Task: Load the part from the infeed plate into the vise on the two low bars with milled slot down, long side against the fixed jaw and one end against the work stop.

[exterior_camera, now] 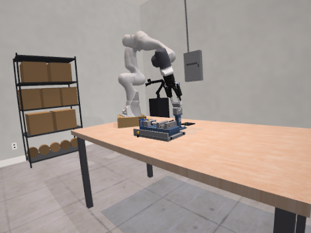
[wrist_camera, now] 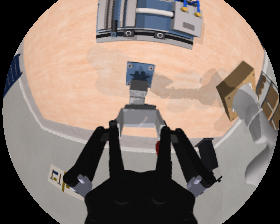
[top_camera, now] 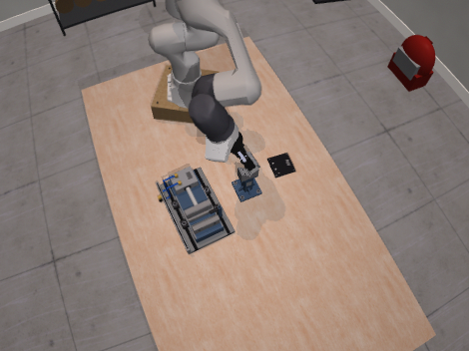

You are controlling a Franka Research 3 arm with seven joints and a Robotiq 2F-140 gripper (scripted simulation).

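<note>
Now: the part 10 mm to the left of my hand and 30 mm below it. Round my hand: vise (40 mm ahead, 210 mm to the right, 170 mm below); then black infeed plate (50 mm behind, 170 mm to the left, 210 mm below).
</note>
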